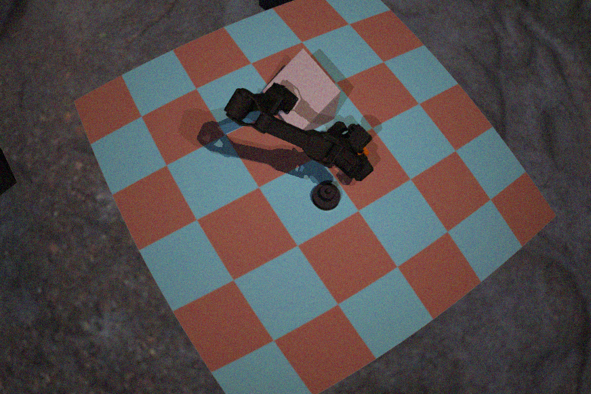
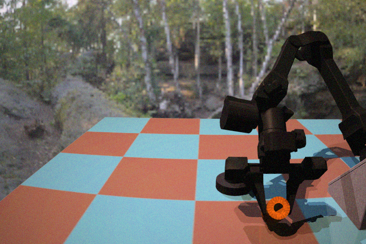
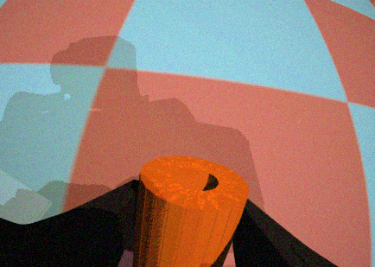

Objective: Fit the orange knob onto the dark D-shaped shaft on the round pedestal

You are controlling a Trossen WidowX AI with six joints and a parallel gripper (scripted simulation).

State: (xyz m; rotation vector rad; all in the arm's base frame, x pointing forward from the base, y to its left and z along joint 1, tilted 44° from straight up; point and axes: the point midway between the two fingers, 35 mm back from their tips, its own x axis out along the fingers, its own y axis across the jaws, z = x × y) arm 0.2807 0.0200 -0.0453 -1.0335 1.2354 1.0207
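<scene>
Now: the dark pedestal 3 cm ahead of my gripper tip, 18 cm to the right of it and 1 cm below it. From my gripper tip the other things lie so: orange knob: 2 cm to the right.
</scene>
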